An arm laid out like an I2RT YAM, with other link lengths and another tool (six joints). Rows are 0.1 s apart.
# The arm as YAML. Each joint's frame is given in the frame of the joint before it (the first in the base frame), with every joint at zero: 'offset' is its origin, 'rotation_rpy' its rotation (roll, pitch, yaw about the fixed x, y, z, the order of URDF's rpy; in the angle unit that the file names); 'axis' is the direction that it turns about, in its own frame. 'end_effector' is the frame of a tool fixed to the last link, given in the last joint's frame.
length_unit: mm
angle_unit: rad
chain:
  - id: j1
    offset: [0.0, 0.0, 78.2]
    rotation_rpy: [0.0, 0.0, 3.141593]
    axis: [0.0, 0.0, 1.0]
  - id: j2
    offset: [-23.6, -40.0, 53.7]
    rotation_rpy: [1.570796, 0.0, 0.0]
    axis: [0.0, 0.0, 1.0]
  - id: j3
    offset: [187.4, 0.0, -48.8]
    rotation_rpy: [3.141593, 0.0, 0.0]
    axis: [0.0, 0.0, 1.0]
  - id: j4
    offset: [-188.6, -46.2, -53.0]
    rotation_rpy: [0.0, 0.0, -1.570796]
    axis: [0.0, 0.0, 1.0]
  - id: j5
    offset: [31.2, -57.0, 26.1]
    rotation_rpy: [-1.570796, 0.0, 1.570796]
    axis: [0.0, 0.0, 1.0]
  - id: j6
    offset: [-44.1, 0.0, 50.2]
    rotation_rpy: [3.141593, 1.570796, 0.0]
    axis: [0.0, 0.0, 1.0]
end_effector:
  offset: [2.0, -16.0, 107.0]
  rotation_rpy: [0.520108, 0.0, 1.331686]
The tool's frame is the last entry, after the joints.
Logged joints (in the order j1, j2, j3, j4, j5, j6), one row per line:
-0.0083, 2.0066, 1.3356, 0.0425, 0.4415, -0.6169
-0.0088, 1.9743, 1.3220, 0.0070, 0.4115, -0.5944
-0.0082, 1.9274, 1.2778, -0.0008, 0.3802, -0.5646
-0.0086, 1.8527, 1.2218, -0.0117, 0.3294, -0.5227
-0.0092, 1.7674, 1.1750, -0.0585, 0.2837, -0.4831
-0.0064, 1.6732, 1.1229, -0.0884, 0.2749, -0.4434
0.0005, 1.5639, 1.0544, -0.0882, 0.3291, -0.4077
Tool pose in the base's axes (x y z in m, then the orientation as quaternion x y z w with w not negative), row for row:
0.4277, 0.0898, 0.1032, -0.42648, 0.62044, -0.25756, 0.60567
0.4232, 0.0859, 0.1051, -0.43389, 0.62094, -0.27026, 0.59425
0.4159, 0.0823, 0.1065, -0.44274, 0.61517, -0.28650, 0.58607
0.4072, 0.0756, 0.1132, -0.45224, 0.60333, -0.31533, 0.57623
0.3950, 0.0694, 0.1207, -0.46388, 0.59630, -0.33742, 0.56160
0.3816, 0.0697, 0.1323, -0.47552, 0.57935, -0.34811, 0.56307
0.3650, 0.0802, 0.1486, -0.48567, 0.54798, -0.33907, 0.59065
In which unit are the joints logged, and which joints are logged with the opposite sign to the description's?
The joints are logged in radians. Opposite sign: j5, j6.
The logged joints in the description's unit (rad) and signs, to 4 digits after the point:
-0.0083, 2.0066, 1.3356, 0.0425, -0.4415, 0.6169
-0.0088, 1.9743, 1.3220, 0.0070, -0.4115, 0.5944
-0.0082, 1.9274, 1.2778, -0.0008, -0.3802, 0.5646
-0.0086, 1.8527, 1.2218, -0.0117, -0.3294, 0.5227
-0.0092, 1.7674, 1.1750, -0.0585, -0.2837, 0.4831
-0.0064, 1.6732, 1.1229, -0.0884, -0.2749, 0.4434
0.0005, 1.5639, 1.0544, -0.0882, -0.3291, 0.4077

